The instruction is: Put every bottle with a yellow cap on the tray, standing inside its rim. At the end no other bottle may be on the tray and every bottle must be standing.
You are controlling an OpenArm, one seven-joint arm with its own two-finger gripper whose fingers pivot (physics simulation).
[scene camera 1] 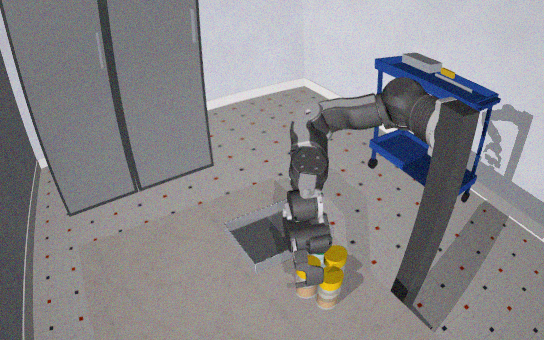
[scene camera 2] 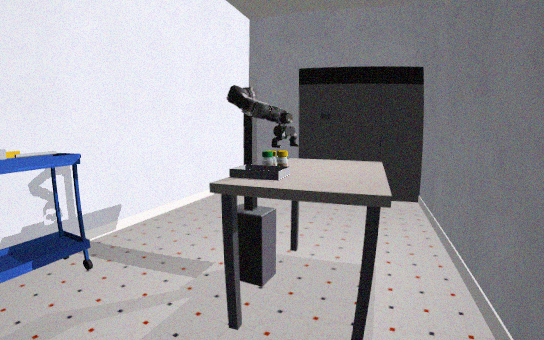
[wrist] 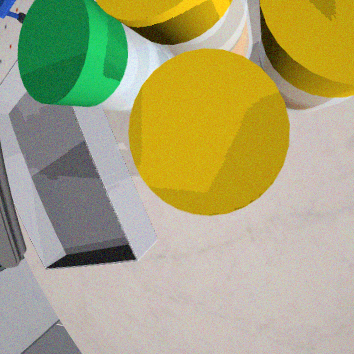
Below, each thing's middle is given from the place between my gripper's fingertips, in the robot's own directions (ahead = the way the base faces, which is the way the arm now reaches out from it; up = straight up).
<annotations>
My hand is 8 cm past the green-capped bottle (wrist: pixel 80 60), 5 cm to the left of it and 8 cm above it. From my hand the other things lie so: grey tray (scene camera 1: pixel 257 235) (4 cm behind, 21 cm to the right, 11 cm below).
</annotations>
